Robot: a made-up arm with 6 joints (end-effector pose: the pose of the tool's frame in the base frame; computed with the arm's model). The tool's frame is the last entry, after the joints. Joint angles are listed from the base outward.
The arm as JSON. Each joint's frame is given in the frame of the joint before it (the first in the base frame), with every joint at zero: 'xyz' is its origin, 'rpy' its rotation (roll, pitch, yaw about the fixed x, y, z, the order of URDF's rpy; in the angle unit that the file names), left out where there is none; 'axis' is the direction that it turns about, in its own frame. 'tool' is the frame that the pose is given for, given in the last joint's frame.
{
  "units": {
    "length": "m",
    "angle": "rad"
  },
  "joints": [
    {
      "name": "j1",
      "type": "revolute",
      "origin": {
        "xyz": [
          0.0,
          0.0,
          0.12
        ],
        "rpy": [
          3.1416,
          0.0,
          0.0
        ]
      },
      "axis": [
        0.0,
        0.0,
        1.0
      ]
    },
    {
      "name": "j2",
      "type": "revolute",
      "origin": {
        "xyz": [
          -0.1,
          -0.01,
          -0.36
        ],
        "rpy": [
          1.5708,
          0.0,
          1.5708
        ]
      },
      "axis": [
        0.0,
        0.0,
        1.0
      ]
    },
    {
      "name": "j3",
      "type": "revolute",
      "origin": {
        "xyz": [
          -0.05,
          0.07,
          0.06
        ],
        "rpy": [
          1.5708,
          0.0,
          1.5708
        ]
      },
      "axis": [
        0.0,
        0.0,
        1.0
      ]
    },
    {
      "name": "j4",
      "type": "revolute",
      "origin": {
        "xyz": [
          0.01,
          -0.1,
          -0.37
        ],
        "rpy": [
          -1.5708,
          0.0,
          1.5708
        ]
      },
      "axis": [
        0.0,
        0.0,
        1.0
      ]
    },
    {
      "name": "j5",
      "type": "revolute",
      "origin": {
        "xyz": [
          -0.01,
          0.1,
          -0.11
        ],
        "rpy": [
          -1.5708,
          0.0,
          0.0
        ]
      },
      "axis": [
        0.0,
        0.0,
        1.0
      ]
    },
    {
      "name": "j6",
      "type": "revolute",
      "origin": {
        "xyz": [
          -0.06,
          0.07,
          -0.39
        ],
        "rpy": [
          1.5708,
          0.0,
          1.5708
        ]
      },
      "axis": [
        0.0,
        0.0,
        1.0
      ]
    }
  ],
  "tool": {
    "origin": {
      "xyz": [
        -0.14,
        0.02,
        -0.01
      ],
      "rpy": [
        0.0,
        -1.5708,
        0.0
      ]
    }
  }
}
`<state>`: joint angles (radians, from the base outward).
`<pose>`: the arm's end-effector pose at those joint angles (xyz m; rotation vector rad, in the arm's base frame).
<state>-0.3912 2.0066 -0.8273 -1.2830 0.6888 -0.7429</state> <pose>-0.1597 -0.3451 0.8165 0.4288 1.8699 1.2937</pose>
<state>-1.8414 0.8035 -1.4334 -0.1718 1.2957 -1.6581</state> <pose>-0.0470 -0.1729 0.8067 0.8759 -0.4039 -1.5893</pose>
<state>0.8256 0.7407 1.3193 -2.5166 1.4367 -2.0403</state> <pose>0.4485 0.3968 0.8146 1.2840 -0.1243 -0.7436</pose>
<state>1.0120 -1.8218 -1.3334 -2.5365 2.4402 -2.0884</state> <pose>-0.0609 0.0004 -0.1230 0.2985 1.1752 -2.7559</pose>
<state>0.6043 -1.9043 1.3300 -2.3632 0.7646 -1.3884</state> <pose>-0.1902 -0.3523 -0.0132 -1.0849 -0.1944 -1.4554</pose>
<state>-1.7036 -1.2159 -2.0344 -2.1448 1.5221 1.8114</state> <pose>-0.5731 0.0187 -0.0985 1.1784 -1.8558 -0.9273</pose>
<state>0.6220 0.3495 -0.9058 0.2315 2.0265 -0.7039</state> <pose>0.0785 0.2871 0.4732 0.4630 2.1354 1.4195</pose>
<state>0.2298 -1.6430 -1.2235 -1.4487 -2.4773 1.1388</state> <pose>-0.2843 0.4042 0.1265 -1.8340 0.4606 1.0076</pose>
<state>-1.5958 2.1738 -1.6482 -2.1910 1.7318 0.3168</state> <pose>0.5732 -0.0569 0.7427 -2.1839 1.9646 -0.4632</pose>
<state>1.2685 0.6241 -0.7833 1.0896 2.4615 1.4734</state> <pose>0.4070 -0.0104 0.3714 0.9905 2.4167 -0.5897</pose>
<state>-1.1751 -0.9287 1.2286 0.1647 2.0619 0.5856</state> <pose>0.0145 0.0489 0.3691 -0.7407 0.2271 0.5308</pose>
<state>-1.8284 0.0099 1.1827 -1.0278 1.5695 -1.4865</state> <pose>-0.3931 -0.2038 0.1425 -0.6672 -0.1389 1.8582</pose>
